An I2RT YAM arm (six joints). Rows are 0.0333 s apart.
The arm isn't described. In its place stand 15 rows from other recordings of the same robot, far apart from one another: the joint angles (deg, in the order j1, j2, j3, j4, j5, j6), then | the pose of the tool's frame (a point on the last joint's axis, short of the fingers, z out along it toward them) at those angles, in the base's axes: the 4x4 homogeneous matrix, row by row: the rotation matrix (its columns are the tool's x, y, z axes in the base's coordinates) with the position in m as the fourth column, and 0 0 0 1 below.
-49.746 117.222 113.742 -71.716 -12.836 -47.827 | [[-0.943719 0.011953 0.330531 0.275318], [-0.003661 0.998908 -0.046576 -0.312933], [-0.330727 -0.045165 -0.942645 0.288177], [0 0 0 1]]
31.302 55.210 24.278 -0.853 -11.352 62.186 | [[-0.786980 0.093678 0.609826 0.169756], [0.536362 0.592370 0.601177 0.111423], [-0.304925 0.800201 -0.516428 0.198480], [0 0 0 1]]
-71.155 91.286 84.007 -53.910 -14.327 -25.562 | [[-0.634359 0.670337 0.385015 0.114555], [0.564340 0.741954 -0.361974 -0.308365], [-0.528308 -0.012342 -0.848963 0.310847], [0 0 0 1]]
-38.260 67.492 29.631 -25.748 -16.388 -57.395 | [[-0.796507 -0.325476 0.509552 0.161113], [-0.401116 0.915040 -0.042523 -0.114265], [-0.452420 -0.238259 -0.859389 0.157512], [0 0 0 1]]
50.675 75.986 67.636 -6.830 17.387 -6.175 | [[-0.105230 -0.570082 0.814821 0.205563], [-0.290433 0.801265 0.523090 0.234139], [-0.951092 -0.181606 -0.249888 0.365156], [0 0 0 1]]
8.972 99.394 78.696 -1.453 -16.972 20.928 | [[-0.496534 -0.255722 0.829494 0.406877], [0.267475 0.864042 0.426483 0.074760], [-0.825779 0.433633 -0.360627 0.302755], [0 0 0 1]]
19.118 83.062 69.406 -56.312 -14.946 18.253 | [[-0.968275 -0.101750 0.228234 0.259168], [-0.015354 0.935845 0.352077 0.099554], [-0.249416 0.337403 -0.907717 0.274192], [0 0 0 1]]
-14.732 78.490 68.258 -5.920 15.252 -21.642 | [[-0.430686 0.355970 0.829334 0.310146], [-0.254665 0.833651 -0.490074 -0.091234], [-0.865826 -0.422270 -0.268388 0.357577], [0 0 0 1]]
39.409 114.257 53.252 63.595 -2.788 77.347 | [[-0.647684 -0.181187 0.740051 0.315018], [0.729163 0.134293 0.671034 0.261084], [-0.220967 0.974236 0.045135 0.173936], [0 0 0 1]]
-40.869 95.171 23.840 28.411 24.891 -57.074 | [[-0.973761 0.017076 0.226931 0.184466], [-0.164295 0.637247 -0.752943 -0.179429], [-0.157469 -0.770470 -0.617721 0.091142], [0 0 0 1]]
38.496 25.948 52.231 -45.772 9.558 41.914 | [[-0.522508 -0.191179 0.830925 0.065172], [0.426116 0.785556 0.448694 0.044280], [-0.738519 0.588517 -0.328994 0.354900], [0 0 0 1]]
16.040 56.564 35.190 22.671 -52.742 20.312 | [[-0.303131 -0.881609 0.361768 0.203680], [0.131518 0.337294 0.932167 0.088041], [-0.943830 0.330148 0.013703 0.302555], [0 0 0 1]]
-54.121 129.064 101.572 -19.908 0.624 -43.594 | [[-0.874098 0.292443 0.387853 0.295996], [0.031977 0.831373 -0.554793 -0.409880], [-0.484696 -0.472542 -0.736053 0.177934], [0 0 0 1]]
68.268 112.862 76.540 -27.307 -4.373 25.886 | [[-0.708296 -0.699741 0.093157 0.147117], [-0.601308 0.667190 0.439643 0.376421], [-0.369790 0.255382 -0.893328 0.161884], [0 0 0 1]]
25.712 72.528 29.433 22.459 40.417 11.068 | [[-0.270092 0.273296 0.923233 0.239990], [0.032164 0.960896 -0.275035 0.089944], [-0.962297 -0.044590 -0.268321 0.206117], [0 0 0 1]]
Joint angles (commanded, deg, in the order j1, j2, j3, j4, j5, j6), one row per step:
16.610, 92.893, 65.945, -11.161, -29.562, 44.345
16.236, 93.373, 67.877, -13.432, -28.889, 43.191
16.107, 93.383, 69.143, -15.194, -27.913, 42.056
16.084, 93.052, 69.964, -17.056, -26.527, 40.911
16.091, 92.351, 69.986, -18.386, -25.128, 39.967
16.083, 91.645, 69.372, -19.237, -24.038, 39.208
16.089, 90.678, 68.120, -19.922, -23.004, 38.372
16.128, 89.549, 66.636, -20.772, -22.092, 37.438
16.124, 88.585, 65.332, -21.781, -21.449, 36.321
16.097, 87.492, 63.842, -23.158, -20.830, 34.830
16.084, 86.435, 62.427, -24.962, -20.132, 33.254
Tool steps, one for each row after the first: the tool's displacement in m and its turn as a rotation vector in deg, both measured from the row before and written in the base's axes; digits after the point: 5 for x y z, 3 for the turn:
0.00358, -0.00180, 0.00482, -1.230, -0.096, -0.273
0.00113, -0.00108, 0.00452, -1.326, -0.420, -0.255
-0.00088, -0.00120, 0.00382, -1.656, -0.284, -0.436
-0.00284, -0.00159, 0.00220, -1.548, -0.243, -0.506
-0.00357, -0.00172, -0.00073, -1.311, 0.083, -0.375
-0.00529, -0.00210, -0.00266, -1.388, 0.262, -0.250
-0.00648, -0.00217, -0.00332, -1.439, 0.466, -0.038
-0.00598, -0.00214, -0.00346, -1.404, 0.567, 0.262
-0.00717, -0.00261, -0.00430, -1.700, 0.796, 0.541
-0.00759, -0.00269, -0.00464, -1.895, 1.129, 0.614

